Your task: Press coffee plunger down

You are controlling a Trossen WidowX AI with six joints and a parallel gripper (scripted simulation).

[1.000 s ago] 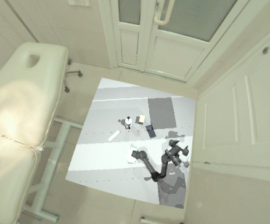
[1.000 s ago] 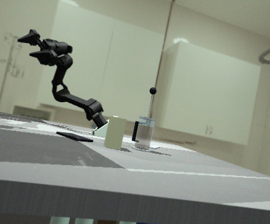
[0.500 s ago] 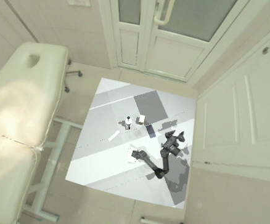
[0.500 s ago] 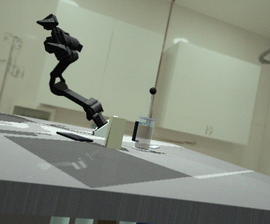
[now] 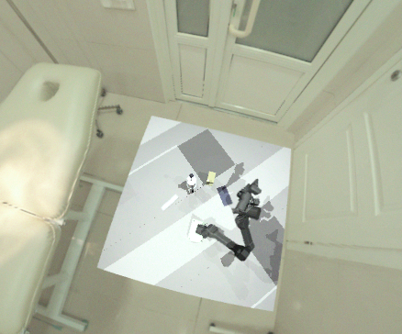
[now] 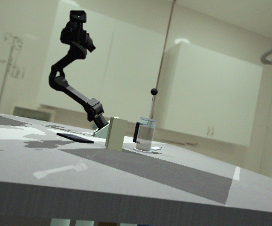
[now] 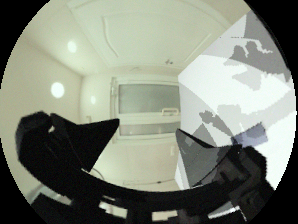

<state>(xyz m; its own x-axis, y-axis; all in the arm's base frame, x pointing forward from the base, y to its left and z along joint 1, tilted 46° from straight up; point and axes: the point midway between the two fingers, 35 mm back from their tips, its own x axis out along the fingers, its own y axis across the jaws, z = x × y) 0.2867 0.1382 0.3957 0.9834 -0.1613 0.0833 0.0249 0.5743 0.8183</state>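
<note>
The coffee press lies 70 mm behind my gripper tip, 360 mm to the left of it and 270 mm below it. The rest, counted from my gripper tip: pale yellow box (30 mm ahead, 240 mm to the left, 340 mm below); then thin white strip (250 mm behind, 470 mm to the left, 400 mm below).
</note>
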